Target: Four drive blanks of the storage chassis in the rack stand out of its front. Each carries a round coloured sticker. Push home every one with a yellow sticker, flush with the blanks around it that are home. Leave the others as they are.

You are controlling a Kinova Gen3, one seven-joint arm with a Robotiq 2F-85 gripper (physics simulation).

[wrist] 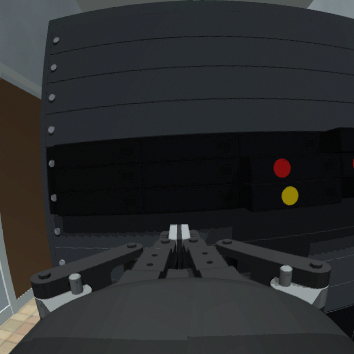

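Note:
My gripper [179, 236] is shut and empty, in front of the rack and below the chassis row, left of the stickered blanks. A dark blank with a yellow sticker [290, 195] stands out of the chassis front at the right, in the bottom row. Directly above it a blank with a red sticker [282, 168] also stands out. At the right edge another blank with a red sticker [353, 164] is cut off by the view. Above that, part of a protruding blank [342, 140] shows; its sticker is out of view. The blanks at the left [95, 177] look flush.
Plain dark rack panels [195, 82] lie above the chassis, and more panels lie below it. A column of screws runs down the rack's left edge. A brown door or wall panel [20, 175] and a tiled floor [17, 325] show at the left.

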